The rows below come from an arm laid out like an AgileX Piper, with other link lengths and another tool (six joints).
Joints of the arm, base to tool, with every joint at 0 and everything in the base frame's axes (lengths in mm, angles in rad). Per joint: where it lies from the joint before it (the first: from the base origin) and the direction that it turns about. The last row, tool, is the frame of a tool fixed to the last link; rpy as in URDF.
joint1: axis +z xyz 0 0 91
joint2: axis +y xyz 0 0 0
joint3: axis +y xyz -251.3 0 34.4
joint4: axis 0.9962 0 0.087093 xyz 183.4 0 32.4
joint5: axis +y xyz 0 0 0
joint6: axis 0.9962 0 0.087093 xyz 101.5 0 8.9
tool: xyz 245.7 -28 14.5 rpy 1.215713 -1.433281 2.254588
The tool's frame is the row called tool.
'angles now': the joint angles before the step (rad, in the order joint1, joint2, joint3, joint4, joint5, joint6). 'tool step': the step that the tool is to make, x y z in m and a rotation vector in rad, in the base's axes. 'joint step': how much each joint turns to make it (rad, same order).
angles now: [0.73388 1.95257 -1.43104 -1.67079 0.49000 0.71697]
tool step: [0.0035 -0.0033 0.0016 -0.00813 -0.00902 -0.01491]
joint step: [0.00169 0.01275 -0.01637 0.00393 0.01980 -0.00905]
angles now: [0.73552 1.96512 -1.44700 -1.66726 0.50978 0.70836]
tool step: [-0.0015 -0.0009 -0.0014 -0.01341 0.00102 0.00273]
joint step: [0.00137 -0.00451 0.01013 -0.00116 0.00224 -0.00895]
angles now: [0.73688 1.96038 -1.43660 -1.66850 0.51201 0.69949]
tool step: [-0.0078 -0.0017 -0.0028 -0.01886 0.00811 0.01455]
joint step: [0.00238 -0.03067 0.04763 -0.01117 -0.00746 -0.00198]
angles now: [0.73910 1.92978 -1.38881 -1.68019 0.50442 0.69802]
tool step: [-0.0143 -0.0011 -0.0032 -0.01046 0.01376 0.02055]
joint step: [0.01029 -0.05201 0.07535 -0.01644 -0.00911 0.01514]
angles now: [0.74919 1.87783 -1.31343 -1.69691 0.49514 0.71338]
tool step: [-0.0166 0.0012 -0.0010 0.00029 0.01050 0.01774]
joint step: [0.02409 -0.05346 0.07123 -0.00890 0.00347 0.02099]
